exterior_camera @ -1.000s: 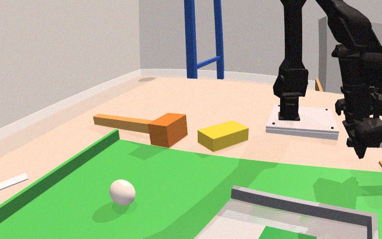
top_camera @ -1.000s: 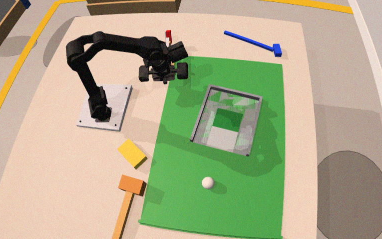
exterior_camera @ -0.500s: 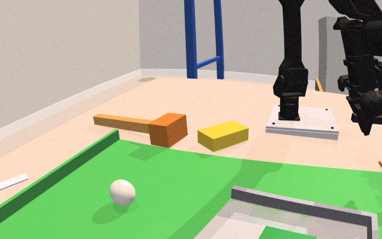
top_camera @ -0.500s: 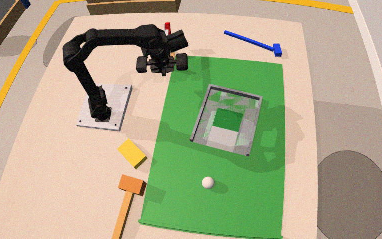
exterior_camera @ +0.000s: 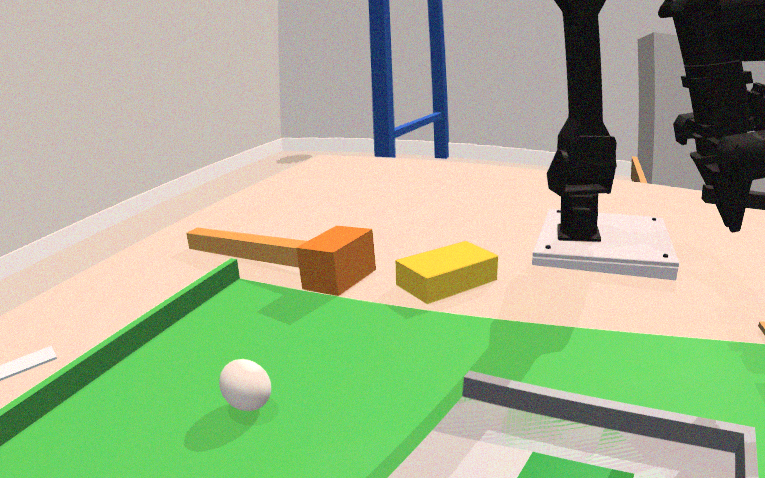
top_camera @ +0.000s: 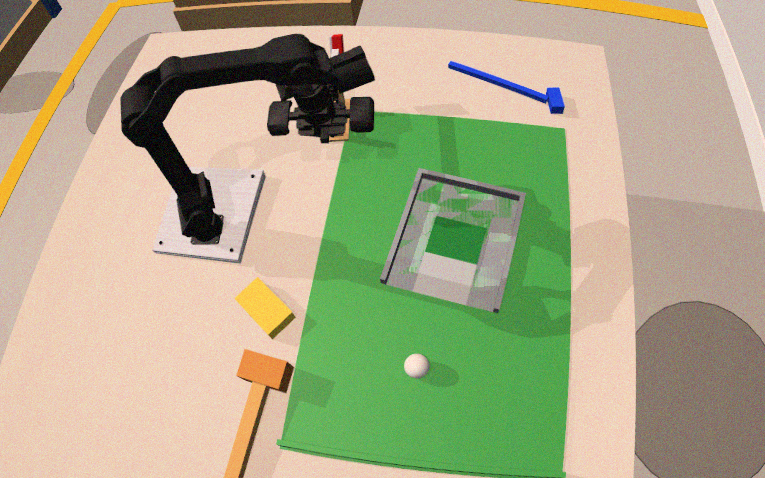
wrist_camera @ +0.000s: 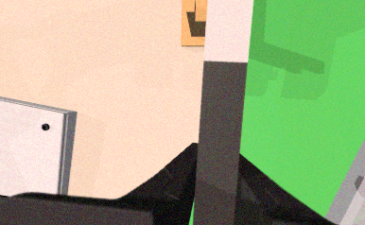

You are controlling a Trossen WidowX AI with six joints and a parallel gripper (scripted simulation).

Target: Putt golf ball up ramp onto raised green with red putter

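Right now the yellow block is 11 cm behind my gripper tip, 31 cm to the right of it and 11 cm below it. The rest, counted from my gripper tip: white golf ball 17 cm ahead, 41 cm to the right, 10 cm below; wooden stand 1 cm behind, 14 cm to the left, 9 cm below; green mat 22 cm ahead, 22 cm to the right, 12 cm below.
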